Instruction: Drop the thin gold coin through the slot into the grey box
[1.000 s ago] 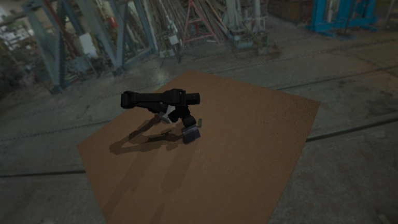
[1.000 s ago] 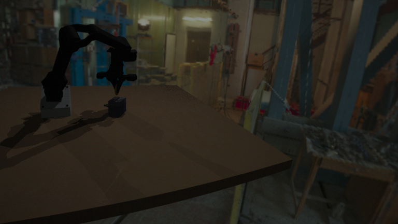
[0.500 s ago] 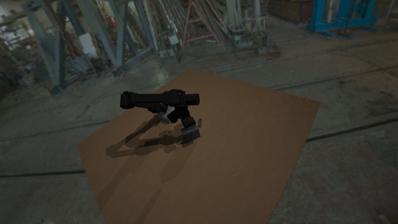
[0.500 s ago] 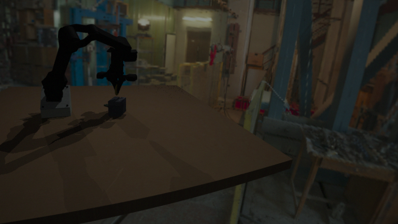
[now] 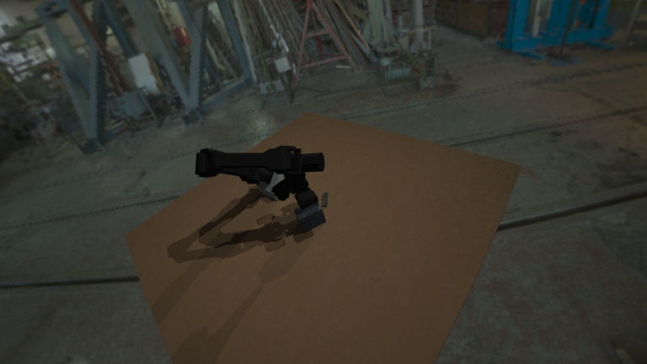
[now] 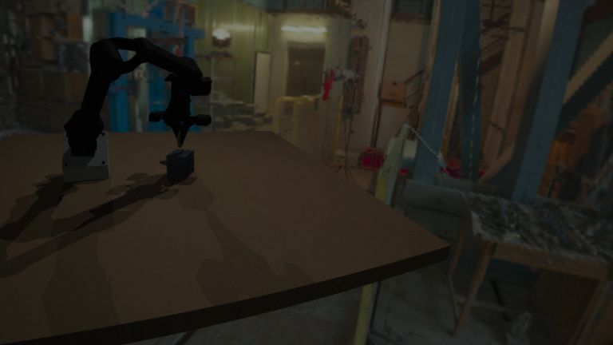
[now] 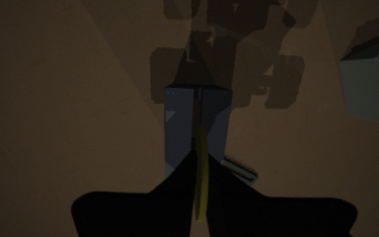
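Now: gripper tip 2 cm below the gold coin.
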